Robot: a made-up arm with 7 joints.
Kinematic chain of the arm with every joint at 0, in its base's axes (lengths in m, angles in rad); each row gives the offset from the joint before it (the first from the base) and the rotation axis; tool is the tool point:
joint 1: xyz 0 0 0.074 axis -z
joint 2: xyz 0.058 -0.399 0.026 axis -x
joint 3: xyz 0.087 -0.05 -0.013 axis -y
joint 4: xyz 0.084 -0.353 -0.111 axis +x
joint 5: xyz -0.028 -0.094 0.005 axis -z
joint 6: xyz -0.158 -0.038 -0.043 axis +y
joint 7: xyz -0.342 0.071 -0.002 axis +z
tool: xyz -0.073 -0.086 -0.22
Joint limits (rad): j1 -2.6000..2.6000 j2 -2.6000..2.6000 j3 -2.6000..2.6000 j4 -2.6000..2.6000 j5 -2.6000..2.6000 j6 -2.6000..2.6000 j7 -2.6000..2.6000
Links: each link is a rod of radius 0.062 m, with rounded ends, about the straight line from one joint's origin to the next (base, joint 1, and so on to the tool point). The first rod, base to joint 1, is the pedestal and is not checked.
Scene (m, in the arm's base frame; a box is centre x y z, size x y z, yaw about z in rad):
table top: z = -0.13
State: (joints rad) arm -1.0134 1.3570 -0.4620 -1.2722 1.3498 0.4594 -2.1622
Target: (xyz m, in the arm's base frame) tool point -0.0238 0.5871 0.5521
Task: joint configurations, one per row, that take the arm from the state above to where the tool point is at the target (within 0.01 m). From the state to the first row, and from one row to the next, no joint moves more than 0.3 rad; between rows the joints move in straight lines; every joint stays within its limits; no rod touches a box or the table.
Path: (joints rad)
1: -1.0286 1.6056 -0.3252 -1.4515 1.4747 0.3027 -2.2180
2: -1.0438 1.8542 -0.1885 -1.6308 1.5996 0.1460 -2.2739
3: -1.0591 2.1028 -0.0517 -1.8101 1.7246 -0.0106 -2.3297
4: -1.0743 2.3514 0.0850 -1.9894 1.8495 -0.1673 -2.3855
5: -1.0895 2.6000 0.2218 -2.1686 1.9744 -0.3240 -2.4414

